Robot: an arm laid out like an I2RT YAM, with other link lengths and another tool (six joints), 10 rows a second.
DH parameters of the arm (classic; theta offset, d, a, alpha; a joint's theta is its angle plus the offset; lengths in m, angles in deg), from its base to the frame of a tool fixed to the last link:
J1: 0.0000 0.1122 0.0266 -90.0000
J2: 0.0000 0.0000 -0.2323 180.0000
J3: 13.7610 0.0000 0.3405 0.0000
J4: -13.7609 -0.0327 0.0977 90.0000
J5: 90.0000 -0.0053 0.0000 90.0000
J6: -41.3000 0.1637 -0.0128 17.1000
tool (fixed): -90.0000 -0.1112 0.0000 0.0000
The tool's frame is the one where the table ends.
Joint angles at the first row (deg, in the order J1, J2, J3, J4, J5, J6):
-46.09 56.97 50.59 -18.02 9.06 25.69
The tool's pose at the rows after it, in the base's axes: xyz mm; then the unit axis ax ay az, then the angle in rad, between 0 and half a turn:
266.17 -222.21 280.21 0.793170 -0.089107 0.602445 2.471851
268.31 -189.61 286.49 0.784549 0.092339 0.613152 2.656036
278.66 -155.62 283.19 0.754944 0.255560 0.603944 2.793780
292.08 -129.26 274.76 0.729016 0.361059 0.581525 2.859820
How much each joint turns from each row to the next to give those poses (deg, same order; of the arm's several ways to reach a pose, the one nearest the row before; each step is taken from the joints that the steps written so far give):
1.12 -5.29 0.00 -4.31 -10.14 -10.47
3.04 -3.52 0.00 -6.14 -14.91 -13.02
5.50 -1.20 0.00 -5.33 -8.70 -13.29
5.78 0.81 -0.02 -2.82 -1.55 -9.27

